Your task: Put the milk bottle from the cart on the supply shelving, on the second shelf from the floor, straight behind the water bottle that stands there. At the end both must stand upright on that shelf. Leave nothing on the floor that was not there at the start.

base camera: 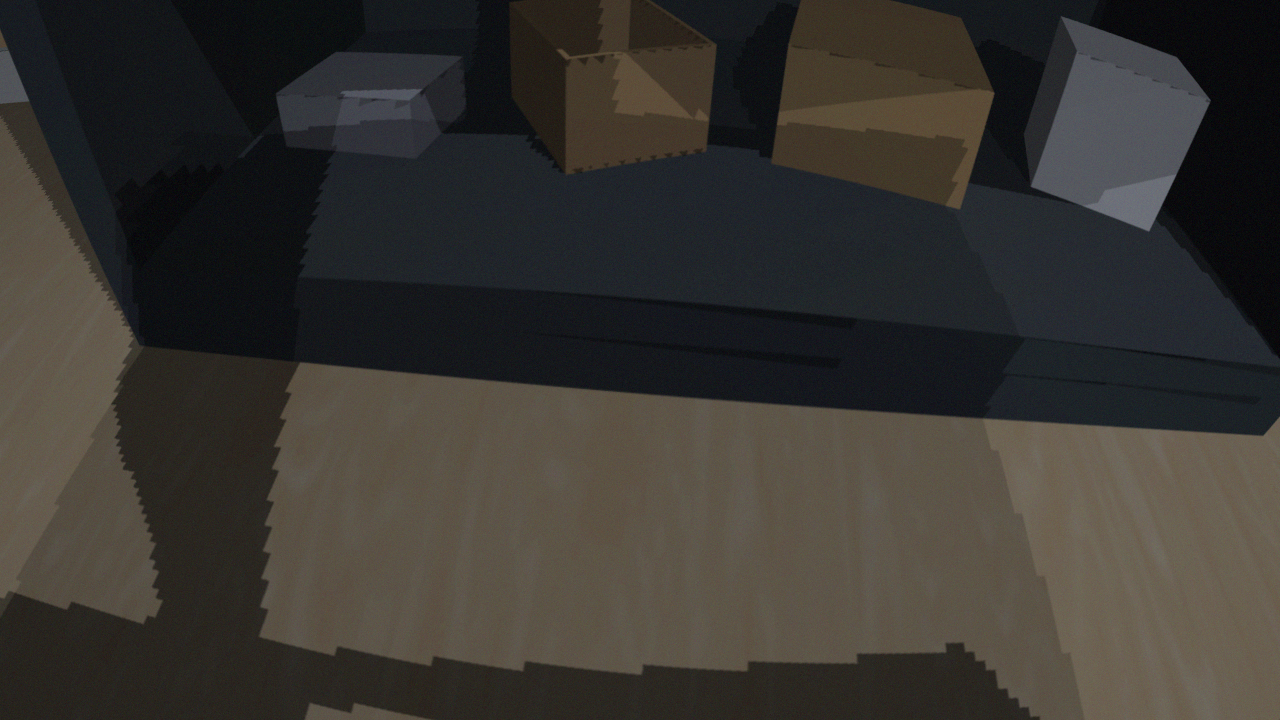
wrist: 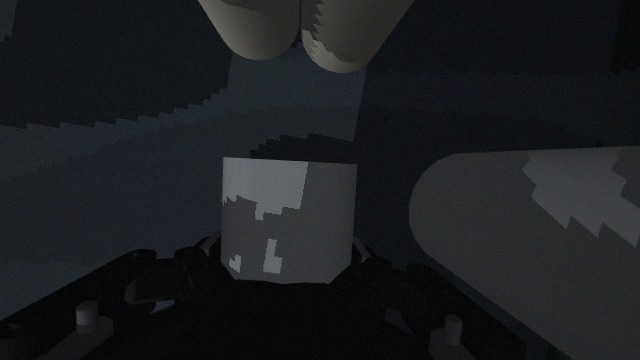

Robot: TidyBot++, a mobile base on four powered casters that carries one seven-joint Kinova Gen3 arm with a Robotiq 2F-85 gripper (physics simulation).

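Places are measured from the arm's base along level axes (x ahead, y left, z up), in centimetres.
Where they show: gripper, fingertip midpoint: (wrist: pixel 288 248).
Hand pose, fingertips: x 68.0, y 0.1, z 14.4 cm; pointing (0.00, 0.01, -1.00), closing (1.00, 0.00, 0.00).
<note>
Things, the pixels of their top centre, and the offset from my fingertips. "pt": a spot on its surface instead. Level surfaces: height alone.
- white cylindrical bottle, middle of its top: (wrist: pixel 283 335) dx +0.1, dy -3.2, dz +3.8 cm
- supply shelving's lowest board, its level: dz -46.5 cm
- large grey rounded object, surface spot: (wrist: pixel 500 215) pt dx +8.1, dy +4.1, dz +7.1 cm
- low pale box, middle of its top: (base camera: pixel 368 73) dx -1.7, dy +20.5, dz -41.4 cm
- open brown box, middle of its top: (base camera: pixel 604 19) dx -1.6, dy +1.6, dz -37.4 cm
- closed brown box, middle of its top: (base camera: pixel 888 27) dx -0.2, dy -21.1, dz -36.4 cm
- white box, middle of its top: (base camera: pixel 1131 54) dx -3.6, dy -43.0, dz -33.4 cm
A white cylindrical bottle (wrist: pixel 287 215) shows at the middle of the wrist view, over a dark surface; the view does not tell whether it is the milk bottle or the water bottle. My gripper (wrist: pixel 288 248) is shut on it, with a finger against each side. The fingertips are partly hidden in the dark, and the bottle's lower part in the view is hidden by the gripper body. The supply shelving's lowest board (base camera: pixel 626 232) crosses the base camera view. The cart cannot be made out.
In the wrist view a large grey rounded object (wrist: pixel 500 215) is close at the right, and two beige rounded objects (wrist: pixel 260 30) (wrist: pixel 345 40) are at the top. A low pale box (base camera: pixel 358 125), an open brown box (base camera: pixel 635 116), a closed brown box (base camera: pixel 877 125) and a white box (base camera: pixel 1109 125) stand on the lowest board.
</note>
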